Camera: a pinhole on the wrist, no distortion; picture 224 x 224 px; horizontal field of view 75.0 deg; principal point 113.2 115.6 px. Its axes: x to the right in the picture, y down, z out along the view. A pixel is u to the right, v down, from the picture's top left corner.
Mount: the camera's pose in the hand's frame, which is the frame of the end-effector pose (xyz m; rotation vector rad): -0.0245 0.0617 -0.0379 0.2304 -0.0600 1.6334
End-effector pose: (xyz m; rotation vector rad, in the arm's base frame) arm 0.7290 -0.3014 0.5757 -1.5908 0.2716 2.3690
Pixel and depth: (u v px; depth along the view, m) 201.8 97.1 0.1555
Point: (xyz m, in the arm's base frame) 0.5711 -0.3822 0.6185
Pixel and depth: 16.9 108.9 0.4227
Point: 0.5203 0.0735 0.6420
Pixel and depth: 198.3 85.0 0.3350
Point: 0.3594 -0.3839 0.6305
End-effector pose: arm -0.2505 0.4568 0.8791 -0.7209 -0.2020 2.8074
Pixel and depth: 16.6 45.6 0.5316
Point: -0.6359 0.8527 1.1460
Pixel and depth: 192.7 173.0 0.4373
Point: -0.3744 0.1853 1.3051
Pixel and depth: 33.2 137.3 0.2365
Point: -0.2925 0.5436 1.0617
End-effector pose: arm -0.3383 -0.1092 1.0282 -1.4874 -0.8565 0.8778
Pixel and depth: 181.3 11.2 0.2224
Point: -0.4270 0.0971 0.8708
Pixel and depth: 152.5 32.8 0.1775
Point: -0.4129 0.0265 0.9290
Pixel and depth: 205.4 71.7 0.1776
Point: -0.4487 -0.0159 0.8715
